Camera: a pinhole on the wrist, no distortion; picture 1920 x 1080 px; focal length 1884.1 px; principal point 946.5 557.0 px. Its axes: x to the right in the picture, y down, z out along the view. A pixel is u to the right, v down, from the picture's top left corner.
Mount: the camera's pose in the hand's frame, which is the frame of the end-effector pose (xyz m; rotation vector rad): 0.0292 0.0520 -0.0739 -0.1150 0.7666 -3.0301
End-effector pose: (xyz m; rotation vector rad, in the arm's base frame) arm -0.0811 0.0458 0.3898 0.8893 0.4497 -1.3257
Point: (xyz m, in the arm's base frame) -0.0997 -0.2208 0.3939
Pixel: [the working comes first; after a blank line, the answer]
In the camera's frame: -0.1119 -0.0777 0.2918

224 55
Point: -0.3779 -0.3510 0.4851
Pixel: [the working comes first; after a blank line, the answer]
In the camera's frame: -0.0436 0.0313 0.5852

806 658
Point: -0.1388 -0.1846 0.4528
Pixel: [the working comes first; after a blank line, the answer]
In the camera's frame: -0.0352 -0.0672 0.3093

732 148
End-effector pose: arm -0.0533 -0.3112 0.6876 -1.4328 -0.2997 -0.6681
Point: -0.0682 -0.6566 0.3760
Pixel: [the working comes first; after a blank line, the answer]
In the camera's frame: 0.1074 -0.0221 -0.3714

behind the camera
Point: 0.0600 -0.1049 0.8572
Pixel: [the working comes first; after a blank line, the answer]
In the camera's frame: -0.0804 -0.0443 0.3474

510 317
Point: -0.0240 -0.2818 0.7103
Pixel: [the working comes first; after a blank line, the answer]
In the camera's frame: 0.0096 -0.0061 0.1229

1094 463
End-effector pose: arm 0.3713 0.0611 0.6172 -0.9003 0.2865 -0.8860
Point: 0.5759 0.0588 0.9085
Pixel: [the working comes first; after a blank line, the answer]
In the camera's frame: -0.1085 -0.0267 0.4106

448 434
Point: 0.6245 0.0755 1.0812
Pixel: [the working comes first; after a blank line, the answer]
In the camera's frame: -0.1360 -0.0041 0.5872

510 544
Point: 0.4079 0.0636 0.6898
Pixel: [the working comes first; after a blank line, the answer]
In the camera's frame: 0.0109 0.0106 0.1648

1071 678
